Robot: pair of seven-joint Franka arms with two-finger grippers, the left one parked.
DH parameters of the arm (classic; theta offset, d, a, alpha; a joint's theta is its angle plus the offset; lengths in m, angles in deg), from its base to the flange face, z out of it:
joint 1: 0 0.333 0 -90
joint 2: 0 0 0 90
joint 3: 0 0.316 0.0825 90
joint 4: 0 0 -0.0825 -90
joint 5: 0 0.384 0 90
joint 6: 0 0 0.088 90
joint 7: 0 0.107 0 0
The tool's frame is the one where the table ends.
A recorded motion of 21 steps. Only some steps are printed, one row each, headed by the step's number.
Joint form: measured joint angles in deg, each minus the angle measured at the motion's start. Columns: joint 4, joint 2, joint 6, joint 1, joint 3, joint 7, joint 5.
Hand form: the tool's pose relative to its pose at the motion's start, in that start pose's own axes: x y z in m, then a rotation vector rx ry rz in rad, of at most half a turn. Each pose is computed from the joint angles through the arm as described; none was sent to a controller.
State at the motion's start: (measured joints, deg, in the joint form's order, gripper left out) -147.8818 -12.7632 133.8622 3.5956 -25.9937 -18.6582 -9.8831
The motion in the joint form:
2: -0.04 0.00 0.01 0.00 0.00 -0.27 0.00
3: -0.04 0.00 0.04 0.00 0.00 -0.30 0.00
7: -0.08 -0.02 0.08 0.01 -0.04 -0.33 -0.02
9: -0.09 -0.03 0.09 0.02 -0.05 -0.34 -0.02
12: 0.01 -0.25 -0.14 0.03 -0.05 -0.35 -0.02
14: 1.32 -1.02 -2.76 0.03 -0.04 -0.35 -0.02
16: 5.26 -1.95 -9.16 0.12 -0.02 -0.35 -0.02
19: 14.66 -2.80 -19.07 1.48 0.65 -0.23 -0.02
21: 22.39 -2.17 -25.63 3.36 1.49 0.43 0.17
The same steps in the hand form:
2: -0.0002 -0.0001 0.0003 0.0002 -0.0005 -0.0048
3: -0.0001 -0.0001 0.0002 0.0001 0.0000 -0.0053
7: -0.0003 0.0000 0.0004 0.0001 0.0003 -0.0057
9: -0.0004 0.0000 0.0004 0.0001 0.0005 -0.0059
12: -0.0003 0.0001 -0.0015 0.0006 0.0021 -0.0060
14: 0.0007 0.0027 -0.0123 0.0055 -0.0073 -0.0032
16: 0.0053 0.0102 -0.0385 0.0126 -0.0350 0.0042
19: 0.0253 0.0157 -0.1044 -0.0025 -0.0352 -0.0041
21: 0.0441 0.0087 -0.1544 -0.0209 -0.0294 -0.0171

